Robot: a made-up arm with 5 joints. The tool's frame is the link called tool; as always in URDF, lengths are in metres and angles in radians. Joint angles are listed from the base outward.
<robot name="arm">
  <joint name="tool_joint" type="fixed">
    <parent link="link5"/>
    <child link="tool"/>
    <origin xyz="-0.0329 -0.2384 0.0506" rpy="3.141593 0 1.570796"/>
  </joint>
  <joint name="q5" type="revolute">
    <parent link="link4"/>
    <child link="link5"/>
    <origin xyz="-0.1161 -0.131 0.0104" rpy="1.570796 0 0"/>
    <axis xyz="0 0 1"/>
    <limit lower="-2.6" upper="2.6"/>
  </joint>
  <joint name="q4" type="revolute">
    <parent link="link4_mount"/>
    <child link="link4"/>
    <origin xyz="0.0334 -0.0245 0.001" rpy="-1.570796 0 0"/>
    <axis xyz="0 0 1"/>
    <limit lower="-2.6" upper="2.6"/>
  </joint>
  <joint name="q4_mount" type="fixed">
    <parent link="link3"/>
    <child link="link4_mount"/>
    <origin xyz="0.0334 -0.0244 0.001"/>
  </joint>
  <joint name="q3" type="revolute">
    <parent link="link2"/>
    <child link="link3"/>
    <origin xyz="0.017 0.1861 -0.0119" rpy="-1.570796 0 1.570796"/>
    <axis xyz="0 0 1"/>
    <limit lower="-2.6" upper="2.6"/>
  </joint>
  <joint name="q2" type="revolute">
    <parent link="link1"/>
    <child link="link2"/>
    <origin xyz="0.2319 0.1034 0.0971" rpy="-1.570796 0 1.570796"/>
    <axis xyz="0 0 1"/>
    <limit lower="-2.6" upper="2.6"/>
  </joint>
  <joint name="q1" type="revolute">
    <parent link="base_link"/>
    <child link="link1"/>
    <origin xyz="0 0 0.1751" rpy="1.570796 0 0"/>
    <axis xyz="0 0 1"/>
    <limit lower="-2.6" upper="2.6"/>
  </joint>
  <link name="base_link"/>
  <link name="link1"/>
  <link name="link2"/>
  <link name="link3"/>
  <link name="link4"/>
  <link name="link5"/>
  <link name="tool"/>
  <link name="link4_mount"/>
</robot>
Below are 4 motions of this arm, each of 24 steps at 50 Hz.
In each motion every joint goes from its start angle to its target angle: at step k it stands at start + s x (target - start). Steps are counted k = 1, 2, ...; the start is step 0. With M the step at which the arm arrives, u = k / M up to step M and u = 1 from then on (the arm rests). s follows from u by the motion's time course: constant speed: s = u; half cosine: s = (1 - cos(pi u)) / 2; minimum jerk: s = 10 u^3 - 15 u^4 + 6 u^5.
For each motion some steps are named. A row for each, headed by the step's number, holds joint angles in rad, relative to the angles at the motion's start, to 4 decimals.
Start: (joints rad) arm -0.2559 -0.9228 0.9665 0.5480 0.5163
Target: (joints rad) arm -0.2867 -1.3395 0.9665 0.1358 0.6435
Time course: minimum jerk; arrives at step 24
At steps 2, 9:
2: -0.0002 -0.0021 0.0000 -0.0021 0.0006
9: -0.0085 -0.1147 0.0000 -0.1134 0.0350

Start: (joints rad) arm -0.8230 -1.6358 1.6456 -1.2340 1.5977
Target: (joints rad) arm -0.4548 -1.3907 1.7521 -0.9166 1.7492
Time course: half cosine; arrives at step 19
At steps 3, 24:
3: 0.0222 0.0148 0.0064 0.0191 0.0091
24: 0.3682 0.2451 0.1065 0.3174 0.1515

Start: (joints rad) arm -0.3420 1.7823 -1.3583 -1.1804 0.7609
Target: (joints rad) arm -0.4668 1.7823 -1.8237 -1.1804 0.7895
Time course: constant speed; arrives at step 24
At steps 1, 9, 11, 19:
1: -0.0052 0.0000 -0.0194 0.0000 0.0012
9: -0.0468 0.0000 -0.1745 0.0000 0.0107
11: -0.0572 0.0000 -0.2133 0.0000 0.0131
19: -0.0988 0.0000 -0.3684 0.0000 0.0226

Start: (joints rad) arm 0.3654 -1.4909 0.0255 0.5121 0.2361
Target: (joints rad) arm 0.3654 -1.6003 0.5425 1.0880 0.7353
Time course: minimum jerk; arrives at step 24
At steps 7, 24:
7: 0.0000 -0.0167 0.0787 0.0877 0.0760
24: 0.0000 -0.1094 0.5170 0.5759 0.4992

